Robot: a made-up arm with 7 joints. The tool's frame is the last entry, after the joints. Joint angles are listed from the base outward.
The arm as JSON. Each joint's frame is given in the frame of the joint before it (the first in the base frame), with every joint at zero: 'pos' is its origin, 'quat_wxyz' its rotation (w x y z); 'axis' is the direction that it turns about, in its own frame. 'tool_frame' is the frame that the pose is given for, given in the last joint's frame.
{
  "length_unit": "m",
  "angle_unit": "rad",
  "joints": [
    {
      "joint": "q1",
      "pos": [
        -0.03,
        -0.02,
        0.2
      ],
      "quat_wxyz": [
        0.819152,
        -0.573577,
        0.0,
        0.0
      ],
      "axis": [
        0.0,
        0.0,
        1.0
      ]
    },
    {
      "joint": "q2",
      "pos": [
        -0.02,
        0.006,
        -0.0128
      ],
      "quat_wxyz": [
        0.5,
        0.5,
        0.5,
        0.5
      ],
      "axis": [
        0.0,
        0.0,
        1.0
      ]
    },
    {
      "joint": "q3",
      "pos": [
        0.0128,
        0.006,
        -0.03
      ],
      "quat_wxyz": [
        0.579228,
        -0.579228,
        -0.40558,
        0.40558
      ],
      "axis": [
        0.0,
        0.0,
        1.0
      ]
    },
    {
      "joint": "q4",
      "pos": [
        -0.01,
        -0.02,
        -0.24
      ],
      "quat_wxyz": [
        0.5,
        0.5,
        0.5,
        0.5
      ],
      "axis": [
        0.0,
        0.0,
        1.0
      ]
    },
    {
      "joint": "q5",
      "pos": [
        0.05,
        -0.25,
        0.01
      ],
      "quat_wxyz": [
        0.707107,
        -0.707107,
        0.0,
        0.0
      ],
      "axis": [
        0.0,
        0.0,
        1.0
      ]
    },
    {
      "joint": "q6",
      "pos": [
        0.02,
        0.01,
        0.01
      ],
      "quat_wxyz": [
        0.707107,
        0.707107,
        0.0,
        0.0
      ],
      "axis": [
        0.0,
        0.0,
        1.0
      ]
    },
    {
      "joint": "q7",
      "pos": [
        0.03,
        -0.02,
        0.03
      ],
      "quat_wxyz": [
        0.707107,
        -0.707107,
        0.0,
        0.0
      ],
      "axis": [
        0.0,
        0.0,
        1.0
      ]
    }
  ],
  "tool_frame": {
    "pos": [
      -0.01,
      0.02,
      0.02
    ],
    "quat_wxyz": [
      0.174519,
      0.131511,
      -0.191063,
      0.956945
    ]
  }
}
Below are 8 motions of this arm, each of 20 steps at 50 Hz.
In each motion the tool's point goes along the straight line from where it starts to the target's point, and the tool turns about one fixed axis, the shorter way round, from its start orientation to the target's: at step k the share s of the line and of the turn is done. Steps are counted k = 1, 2, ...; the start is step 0. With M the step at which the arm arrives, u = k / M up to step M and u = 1 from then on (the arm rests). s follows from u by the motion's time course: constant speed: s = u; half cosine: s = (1 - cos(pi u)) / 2; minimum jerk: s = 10 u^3 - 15 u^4 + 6 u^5.
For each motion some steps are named. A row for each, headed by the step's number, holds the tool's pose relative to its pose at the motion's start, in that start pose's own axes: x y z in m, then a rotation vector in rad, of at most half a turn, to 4 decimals.
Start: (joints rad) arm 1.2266 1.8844 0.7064 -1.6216 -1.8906 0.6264 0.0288
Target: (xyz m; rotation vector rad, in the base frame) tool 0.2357 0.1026 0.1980 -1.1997 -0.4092 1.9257
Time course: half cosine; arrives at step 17
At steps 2, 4, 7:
2: -0.0031 0.0046 -0.0004 0.0239 -0.0025 -0.0007
4: -0.0121 0.0179 -0.0015 0.0925 -0.0097 -0.0026
7: -0.0336 0.0497 -0.0042 0.2575 -0.0269 -0.0072

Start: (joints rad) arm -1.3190 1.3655 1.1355 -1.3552 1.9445 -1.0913 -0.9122
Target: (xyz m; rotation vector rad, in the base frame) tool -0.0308 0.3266 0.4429 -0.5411 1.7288 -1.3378
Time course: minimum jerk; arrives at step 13
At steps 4, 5, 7, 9, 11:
4: 0.0003 -0.0010 0.0003 -0.0197 0.0129 -0.0204
5: 0.0005 -0.0017 0.0005 -0.0330 0.0217 -0.0343
7: 0.0009 -0.0034 0.0009 -0.0649 0.0427 -0.0674
9: 0.0013 -0.0048 0.0013 -0.0938 0.0617 -0.0974
11: 0.0016 -0.0057 0.0015 -0.1102 0.0725 -0.1145

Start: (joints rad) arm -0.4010 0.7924 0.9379 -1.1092 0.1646 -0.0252 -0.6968
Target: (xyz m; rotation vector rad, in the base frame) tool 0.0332 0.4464 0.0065 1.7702 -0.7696 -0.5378
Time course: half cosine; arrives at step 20
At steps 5, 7, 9, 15, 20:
5: -0.0166 0.0063 0.0140 0.0122 0.0374 -0.0669
7: -0.0309 0.0118 0.0261 0.0227 0.0697 -0.1247
9: -0.0477 0.0183 0.0403 0.0350 0.1077 -0.1927
15: -0.0966 0.0369 0.0816 0.0709 0.2179 -0.3899
20: -0.1132 0.0433 0.0957 0.0830 0.2552 -0.4568

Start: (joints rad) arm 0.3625 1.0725 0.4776 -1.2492 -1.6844 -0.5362 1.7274
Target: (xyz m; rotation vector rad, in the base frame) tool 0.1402 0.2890 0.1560 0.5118 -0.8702 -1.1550
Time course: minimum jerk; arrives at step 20
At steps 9, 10, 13, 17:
9: 0.0387 0.0195 -0.0140 0.0485 -0.0200 -0.0457
10: 0.0476 0.0240 -0.0172 0.0596 -0.0246 -0.0562
13: 0.0728 0.0367 -0.0263 0.0912 -0.0376 -0.0860
17: 0.0926 0.0467 -0.0334 0.1161 -0.0478 -0.1094

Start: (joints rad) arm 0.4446 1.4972 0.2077 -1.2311 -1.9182 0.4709 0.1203
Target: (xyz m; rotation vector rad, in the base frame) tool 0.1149 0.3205 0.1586 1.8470 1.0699 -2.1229
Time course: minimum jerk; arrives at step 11
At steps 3, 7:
3: 0.0005 0.0073 0.0017 0.0297 -0.0036 0.0155
7: 0.0028 0.0420 0.0100 0.1711 -0.0210 0.0891

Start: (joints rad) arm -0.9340 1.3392 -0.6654 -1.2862 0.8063 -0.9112 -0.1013
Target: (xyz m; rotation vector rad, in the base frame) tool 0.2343 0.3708 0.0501 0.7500 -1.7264 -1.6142
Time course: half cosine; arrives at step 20
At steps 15, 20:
15: 0.0586 -0.0304 0.1695 -0.3538 0.5190 0.0958
20: 0.0687 -0.0356 0.1986 -0.4145 0.6081 0.1122

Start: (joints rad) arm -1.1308 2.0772 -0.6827 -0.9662 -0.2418 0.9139 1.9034
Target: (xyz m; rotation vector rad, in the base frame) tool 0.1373 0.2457 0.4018 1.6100 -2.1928 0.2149
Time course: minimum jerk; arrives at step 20
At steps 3, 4, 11, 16, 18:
3: 0.0010 -0.0037 0.0020 -0.0049 -0.0036 0.0001
4: 0.0023 -0.0081 0.0043 -0.0107 -0.0078 0.0002
11: 0.0233 -0.0833 0.0440 -0.1096 -0.0795 0.0025
16: 0.0370 -0.1322 0.0699 -0.1740 -0.1262 0.0040
18: 0.0390 -0.1392 0.0736 -0.1832 -0.1328 0.0042

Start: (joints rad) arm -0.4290 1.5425 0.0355 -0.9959 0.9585 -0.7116 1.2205
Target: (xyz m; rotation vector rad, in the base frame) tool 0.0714 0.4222 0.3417 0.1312 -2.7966 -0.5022
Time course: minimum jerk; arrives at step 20
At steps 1, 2, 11, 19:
1: 0.0001 0.0000 -0.0001 -0.0001 0.0002 -0.0004
2: 0.0009 0.0001 -0.0006 -0.0007 0.0012 -0.0028
11: 0.0639 0.0099 -0.0393 -0.0451 0.0850 -0.1974
19: 0.1075 0.0166 -0.0662 -0.0760 0.1431 -0.3324

